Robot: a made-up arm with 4 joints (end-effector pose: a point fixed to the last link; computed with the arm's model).
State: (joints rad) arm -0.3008 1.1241 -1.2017 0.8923
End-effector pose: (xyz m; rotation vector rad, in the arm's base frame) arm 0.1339 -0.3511 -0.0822 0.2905 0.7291 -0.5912
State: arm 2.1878 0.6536 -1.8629 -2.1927
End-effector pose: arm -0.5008 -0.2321 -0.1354 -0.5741 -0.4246 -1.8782
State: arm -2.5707 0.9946 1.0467 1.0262
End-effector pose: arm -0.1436 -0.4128 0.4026 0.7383 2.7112 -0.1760
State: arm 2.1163 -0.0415 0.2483 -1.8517
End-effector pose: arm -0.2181 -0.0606 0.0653 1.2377 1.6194 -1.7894
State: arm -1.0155 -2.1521 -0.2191 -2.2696
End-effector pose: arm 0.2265 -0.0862 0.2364 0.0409 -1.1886 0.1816
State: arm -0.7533 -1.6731 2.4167 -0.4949
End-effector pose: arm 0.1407 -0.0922 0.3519 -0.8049 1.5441 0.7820
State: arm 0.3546 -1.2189 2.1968 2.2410
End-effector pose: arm 0.2072 0.1601 0.3794 -0.9554 -1.3816 2.6410
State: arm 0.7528 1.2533 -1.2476 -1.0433
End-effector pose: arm -0.0444 0.0329 -0.2867 1.2689 0.4790 -2.1704
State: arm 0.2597 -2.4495 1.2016 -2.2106
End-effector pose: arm -0.0442 0.0531 0.1411 -0.3220 1.1165 -0.8127
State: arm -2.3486 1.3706 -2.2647 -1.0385
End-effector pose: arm 0.0610 0.0529 0.4845 2.7352 -0.2309 0.0582
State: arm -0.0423 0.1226 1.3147 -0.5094
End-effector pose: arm 0.2935 -0.2892 -0.0879 0.5089 0.2214 1.3191
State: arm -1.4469 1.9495 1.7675 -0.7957
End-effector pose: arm 0.2850 0.1601 0.2953 -0.1046 1.1233 -2.5280
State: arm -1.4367 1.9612 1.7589 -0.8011
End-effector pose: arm 0.2849 0.1629 0.2914 -0.1332 1.1173 -2.5252
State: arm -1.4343 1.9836 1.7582 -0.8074
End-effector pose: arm 0.2808 0.1675 0.2899 -0.1462 1.1063 -2.5080
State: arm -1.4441 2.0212 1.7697 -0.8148
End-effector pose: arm 0.2706 0.1745 0.2923 -0.1346 1.0886 -2.4699
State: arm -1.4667 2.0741 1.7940 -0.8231
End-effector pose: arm 0.2538 0.1834 0.2982 -0.0982 1.0643 -2.4104
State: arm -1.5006 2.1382 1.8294 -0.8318
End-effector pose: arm 0.2312 0.1930 0.3065 -0.0414 1.0348 -2.3334
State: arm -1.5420 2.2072 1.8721 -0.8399
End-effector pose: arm 0.2049 0.2021 0.3153 0.0266 1.0030 -2.2459
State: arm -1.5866 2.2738 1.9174 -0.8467
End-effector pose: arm 0.1776 0.2096 0.3232 0.0970 0.9718 -2.1565
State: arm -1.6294 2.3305 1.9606 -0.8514
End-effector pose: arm 0.1525 0.2148 0.3293 0.1621 0.9444 -2.0752
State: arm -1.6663 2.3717 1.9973 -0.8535
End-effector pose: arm 0.1325 0.2177 0.3338 0.2171 0.9236 -2.0100
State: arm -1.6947 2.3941 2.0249 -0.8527
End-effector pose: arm 0.1193 0.2187 0.3372 0.2604 0.9108 -1.9664
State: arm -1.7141 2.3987 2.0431 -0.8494
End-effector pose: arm 0.1129 0.2183 0.3401 0.2929 0.9060 -1.9443
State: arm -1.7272 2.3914 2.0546 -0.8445
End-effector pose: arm 0.1110 0.2168 0.3429 0.3183 0.9064 -1.9370
